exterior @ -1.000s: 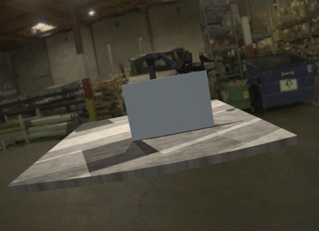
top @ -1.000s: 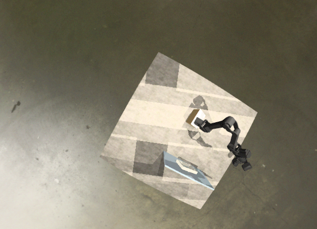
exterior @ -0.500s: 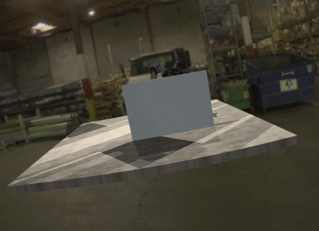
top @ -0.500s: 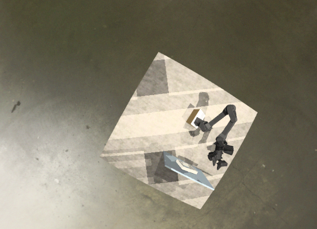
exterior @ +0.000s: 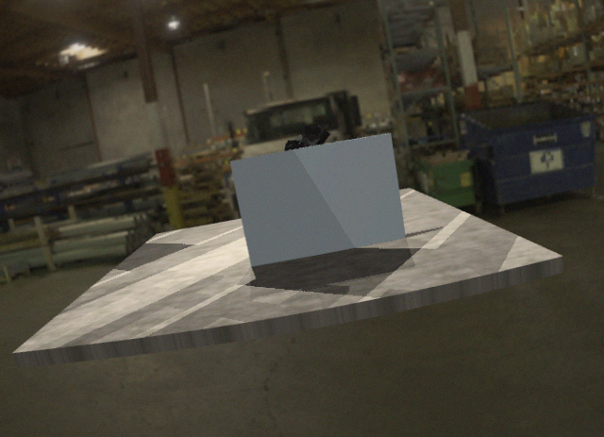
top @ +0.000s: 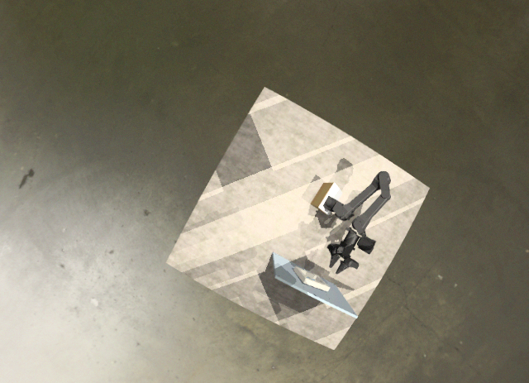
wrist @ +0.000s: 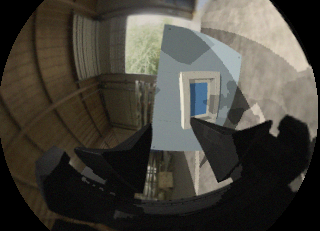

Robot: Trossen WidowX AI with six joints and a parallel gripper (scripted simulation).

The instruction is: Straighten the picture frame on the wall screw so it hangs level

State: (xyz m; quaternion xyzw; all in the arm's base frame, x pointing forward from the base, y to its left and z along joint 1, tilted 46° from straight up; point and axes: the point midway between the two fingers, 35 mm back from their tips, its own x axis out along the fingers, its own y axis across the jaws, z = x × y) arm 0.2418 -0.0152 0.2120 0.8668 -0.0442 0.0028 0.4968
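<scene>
The picture frame lies 13 cm ahead of my gripper tip, 11 cm below it and 2 cm to the right of it. From my gripper tip the other things lie so: pale blue wall panel: 14 cm ahead, 13 cm below, 1 cm to the right.
</scene>
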